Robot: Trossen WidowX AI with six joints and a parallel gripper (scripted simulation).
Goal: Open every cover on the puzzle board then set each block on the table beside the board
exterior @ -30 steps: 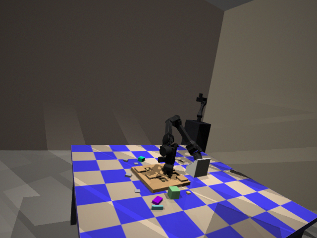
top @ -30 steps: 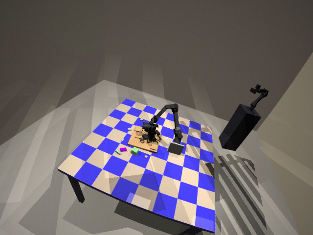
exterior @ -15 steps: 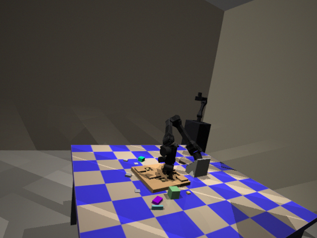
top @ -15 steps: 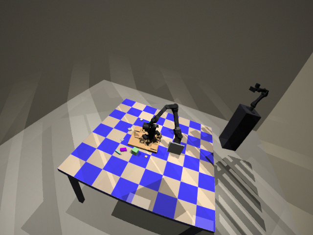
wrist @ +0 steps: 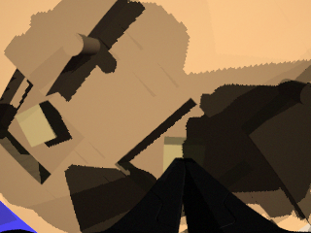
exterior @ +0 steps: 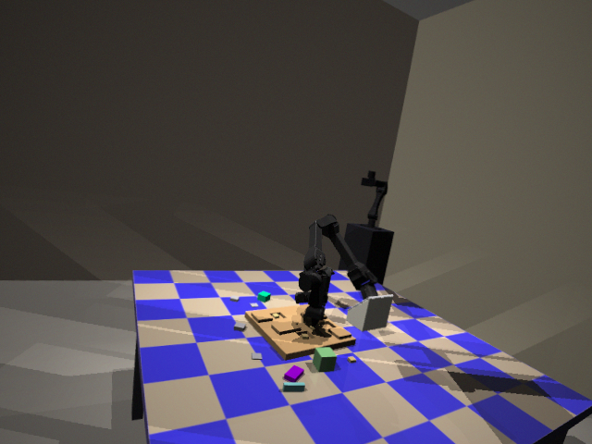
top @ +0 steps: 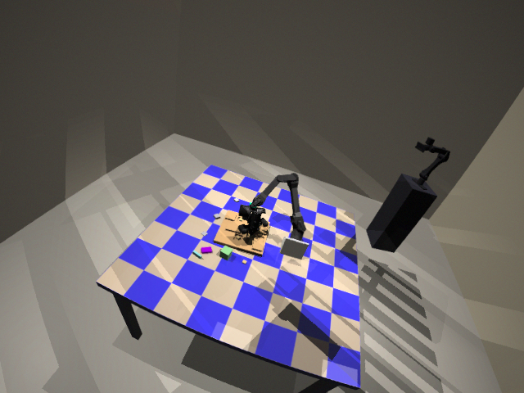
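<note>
Right now my gripper tip is 50 mm short of the tan puzzle board and 20 mm to the left of it. From my gripper tip the other things lie so: dark green block (30 mm ahead, 300 mm to the right, 10 mm below); then green cube (110 mm ahead, 190 mm to the left, 10 mm above); then purple block (230 mm ahead, 190 mm to the left, 10 mm below).
</note>
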